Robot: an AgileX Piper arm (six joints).
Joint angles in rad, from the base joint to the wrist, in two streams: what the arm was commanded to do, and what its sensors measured. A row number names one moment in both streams.
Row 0, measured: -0.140, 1.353, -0.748, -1.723, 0.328, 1.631
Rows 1 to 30, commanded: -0.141, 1.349, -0.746, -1.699, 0.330, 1.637; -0.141, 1.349, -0.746, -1.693, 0.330, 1.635; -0.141, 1.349, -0.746, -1.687, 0.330, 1.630; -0.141, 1.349, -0.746, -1.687, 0.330, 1.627; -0.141, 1.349, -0.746, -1.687, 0.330, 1.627; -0.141, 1.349, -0.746, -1.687, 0.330, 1.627; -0.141, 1.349, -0.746, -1.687, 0.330, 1.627; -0.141, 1.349, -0.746, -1.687, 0.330, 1.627; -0.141, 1.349, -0.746, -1.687, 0.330, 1.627; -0.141, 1.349, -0.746, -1.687, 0.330, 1.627; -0.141, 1.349, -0.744, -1.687, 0.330, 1.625; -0.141, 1.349, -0.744, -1.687, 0.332, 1.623; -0.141, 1.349, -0.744, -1.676, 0.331, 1.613; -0.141, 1.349, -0.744, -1.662, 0.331, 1.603; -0.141, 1.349, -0.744, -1.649, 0.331, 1.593; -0.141, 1.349, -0.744, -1.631, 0.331, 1.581; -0.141, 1.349, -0.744, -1.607, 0.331, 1.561; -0.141, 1.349, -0.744, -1.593, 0.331, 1.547; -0.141, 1.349, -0.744, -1.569, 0.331, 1.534; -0.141, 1.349, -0.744, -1.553, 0.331, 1.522; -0.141, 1.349, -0.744, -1.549, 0.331, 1.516; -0.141, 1.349, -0.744, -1.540, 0.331, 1.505; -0.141, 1.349, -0.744, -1.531, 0.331, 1.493; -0.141, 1.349, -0.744, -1.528, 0.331, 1.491; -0.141, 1.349, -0.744, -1.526, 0.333, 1.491; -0.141, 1.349, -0.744, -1.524, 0.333, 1.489; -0.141, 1.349, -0.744, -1.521, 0.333, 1.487; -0.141, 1.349, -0.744, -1.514, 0.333, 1.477; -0.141, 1.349, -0.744, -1.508, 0.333, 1.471; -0.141, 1.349, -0.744, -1.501, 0.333, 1.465
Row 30, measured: -0.140, 1.353, -0.748, -1.515, 0.319, 1.496
